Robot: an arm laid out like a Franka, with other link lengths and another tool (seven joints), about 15 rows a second.
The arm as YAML. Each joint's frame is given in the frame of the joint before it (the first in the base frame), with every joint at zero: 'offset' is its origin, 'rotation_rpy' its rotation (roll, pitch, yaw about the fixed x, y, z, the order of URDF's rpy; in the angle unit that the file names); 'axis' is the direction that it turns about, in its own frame. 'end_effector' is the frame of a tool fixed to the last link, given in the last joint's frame.
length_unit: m
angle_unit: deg
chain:
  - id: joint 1
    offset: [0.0, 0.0, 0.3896]
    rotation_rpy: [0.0, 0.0, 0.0]
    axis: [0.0, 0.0, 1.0]
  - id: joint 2
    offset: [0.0, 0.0, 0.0]
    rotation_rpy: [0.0, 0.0, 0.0]
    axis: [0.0, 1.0, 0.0]
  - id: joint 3
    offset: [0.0, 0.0, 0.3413]
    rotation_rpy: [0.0, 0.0, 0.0]
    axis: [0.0, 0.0, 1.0]
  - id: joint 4
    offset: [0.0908, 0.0, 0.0]
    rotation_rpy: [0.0, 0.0, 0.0]
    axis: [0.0, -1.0, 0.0]
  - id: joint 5
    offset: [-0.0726, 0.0, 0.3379]
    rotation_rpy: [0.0, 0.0, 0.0]
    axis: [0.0, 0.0, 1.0]
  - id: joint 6
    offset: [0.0, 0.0, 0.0]
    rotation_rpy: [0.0, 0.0, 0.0]
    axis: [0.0, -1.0, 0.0]
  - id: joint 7
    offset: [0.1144, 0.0, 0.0]
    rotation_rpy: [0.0, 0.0, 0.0]
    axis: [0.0, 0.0, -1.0]
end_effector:
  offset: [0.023, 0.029, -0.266]
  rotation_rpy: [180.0, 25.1, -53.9]
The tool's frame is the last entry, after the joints.
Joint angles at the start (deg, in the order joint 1, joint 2, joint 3, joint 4, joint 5, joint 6, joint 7):
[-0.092 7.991 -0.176 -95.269 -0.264 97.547 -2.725]
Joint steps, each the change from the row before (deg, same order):
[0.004 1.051 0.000 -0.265 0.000 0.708 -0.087]
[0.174 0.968 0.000 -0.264 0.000 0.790 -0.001]
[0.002 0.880 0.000 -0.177 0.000 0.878 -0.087]
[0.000 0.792 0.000 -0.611 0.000 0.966 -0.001]
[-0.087 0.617 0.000 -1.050 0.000 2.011 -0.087]
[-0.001 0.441 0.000 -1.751 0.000 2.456 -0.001]
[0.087 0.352 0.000 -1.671 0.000 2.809 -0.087]
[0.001 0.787 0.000 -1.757 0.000 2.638 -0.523]
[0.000 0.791 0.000 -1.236 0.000 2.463 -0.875]
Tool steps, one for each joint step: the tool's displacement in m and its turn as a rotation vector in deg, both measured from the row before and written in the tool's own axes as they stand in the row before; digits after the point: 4 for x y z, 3 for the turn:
[0.0069 -0.0031 0.0093 -0.471 -0.379 0.114]
[0.0053 -0.0042 0.0089 -0.400 -0.260 -0.011]
[0.0061 -0.0036 0.0065 -0.167 -0.111 -0.025]
[0.0063 -0.0022 0.0093 -0.311 -0.274 0.138]
[0.0080 -0.0036 0.0078 0.244 0.208 -0.124]
[0.0076 -0.0026 0.0114 0.182 0.166 -0.096]
[0.0066 -0.0043 0.0091 0.470 0.503 -0.422]
[0.0085 -0.0023 0.0146 -0.161 0.059 -0.516]
[0.0075 -0.0033 0.0108 -0.072 0.280 -0.942]

